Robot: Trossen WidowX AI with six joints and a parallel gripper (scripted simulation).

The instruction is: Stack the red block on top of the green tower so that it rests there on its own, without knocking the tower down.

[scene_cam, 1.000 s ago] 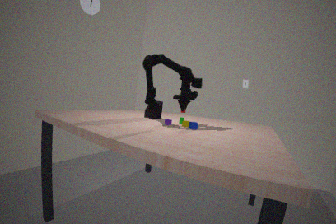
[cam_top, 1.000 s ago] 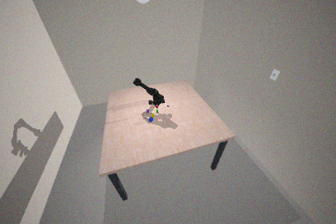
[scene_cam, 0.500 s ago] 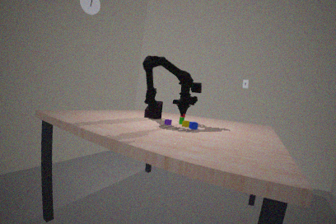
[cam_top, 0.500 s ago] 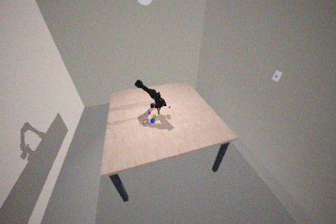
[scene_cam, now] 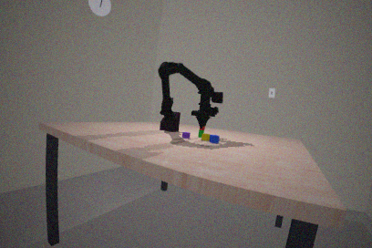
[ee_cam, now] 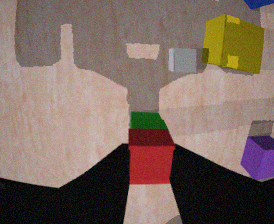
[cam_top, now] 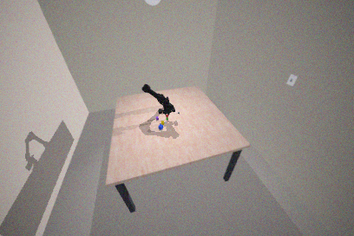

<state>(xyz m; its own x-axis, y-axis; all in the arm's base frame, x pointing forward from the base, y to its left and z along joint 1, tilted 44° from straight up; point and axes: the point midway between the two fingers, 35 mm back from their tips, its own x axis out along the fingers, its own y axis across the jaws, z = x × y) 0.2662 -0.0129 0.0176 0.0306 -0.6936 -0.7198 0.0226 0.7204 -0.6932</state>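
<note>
Now: the red block right at my gripper tip. Also, from my gripper tip: purple block 110 mm to the right, 40 mm below, 30 mm behind; then yellow block 60 mm to the right, 60 mm ahead, 40 mm below; then blue block 120 mm ahead, 90 mm to the right, 30 mm below.
</note>
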